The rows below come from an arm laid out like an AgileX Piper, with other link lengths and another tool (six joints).
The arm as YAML. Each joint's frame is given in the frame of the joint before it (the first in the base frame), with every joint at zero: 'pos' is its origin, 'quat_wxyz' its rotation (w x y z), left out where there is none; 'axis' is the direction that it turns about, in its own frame. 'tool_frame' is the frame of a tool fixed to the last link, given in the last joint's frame.
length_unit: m
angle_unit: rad
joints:
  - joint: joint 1
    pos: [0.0, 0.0, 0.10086]
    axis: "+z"
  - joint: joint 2
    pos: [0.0, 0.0, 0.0]
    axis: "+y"
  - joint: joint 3
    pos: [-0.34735, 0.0, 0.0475]
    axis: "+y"
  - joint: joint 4
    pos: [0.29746, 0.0, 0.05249]
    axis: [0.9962, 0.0, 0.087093]
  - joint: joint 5
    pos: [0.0, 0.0, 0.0]
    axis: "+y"
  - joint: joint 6
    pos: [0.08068, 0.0, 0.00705]
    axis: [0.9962, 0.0, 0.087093]
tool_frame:
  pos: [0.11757, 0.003, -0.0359]
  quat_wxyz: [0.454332, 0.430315, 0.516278, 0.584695]
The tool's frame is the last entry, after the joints.
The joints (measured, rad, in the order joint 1, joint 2, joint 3, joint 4, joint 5, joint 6), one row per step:
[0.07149 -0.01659 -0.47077 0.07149 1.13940 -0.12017]
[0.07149 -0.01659 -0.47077 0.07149 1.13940 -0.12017]
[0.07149 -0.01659 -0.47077 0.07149 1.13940 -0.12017]
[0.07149 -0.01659 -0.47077 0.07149 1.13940 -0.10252]
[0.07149 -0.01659 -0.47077 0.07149 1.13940 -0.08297]
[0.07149 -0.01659 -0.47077 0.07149 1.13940 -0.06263]
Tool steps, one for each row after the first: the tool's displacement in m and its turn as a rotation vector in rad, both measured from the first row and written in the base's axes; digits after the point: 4 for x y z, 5 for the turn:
[0.0000 0.0000 0.0000 0.00000 0.00000 0.00000]
[0.0000 0.0000 0.0000 0.00000 0.00000 0.00000]
[-0.0001 0.0008 0.0000 0.01477 0.00221 -0.00941]
[-0.0002 0.0017 0.0001 0.03112 0.00465 -0.01984]
[-0.0003 0.0026 0.0001 0.04814 0.00719 -0.03069]

